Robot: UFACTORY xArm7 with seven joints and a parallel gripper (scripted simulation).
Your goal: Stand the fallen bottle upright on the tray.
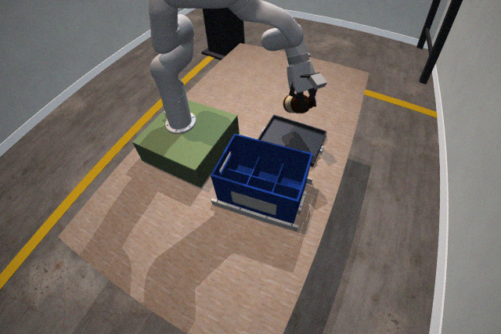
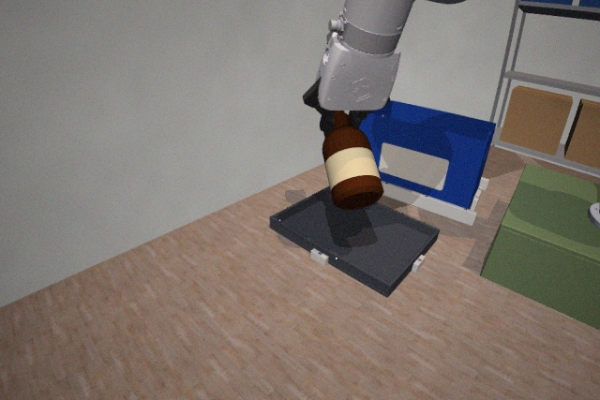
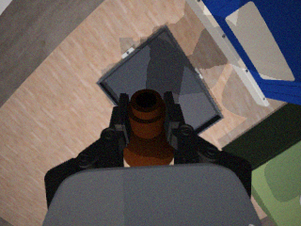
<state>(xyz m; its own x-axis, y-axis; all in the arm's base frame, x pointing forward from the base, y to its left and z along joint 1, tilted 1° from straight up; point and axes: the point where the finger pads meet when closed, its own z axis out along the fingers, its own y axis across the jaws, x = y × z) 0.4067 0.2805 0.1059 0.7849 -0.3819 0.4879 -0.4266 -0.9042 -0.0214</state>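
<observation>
Now: hand 40 mm past the brown bottle, 20 mm to the right of it and 40 mm above it. From my hand the other things lie so: dark grey tray (40 mm behind, 30 mm to the right, 190 mm below); blue crate (10 mm ahead, 300 mm to the right, 120 mm below).
</observation>
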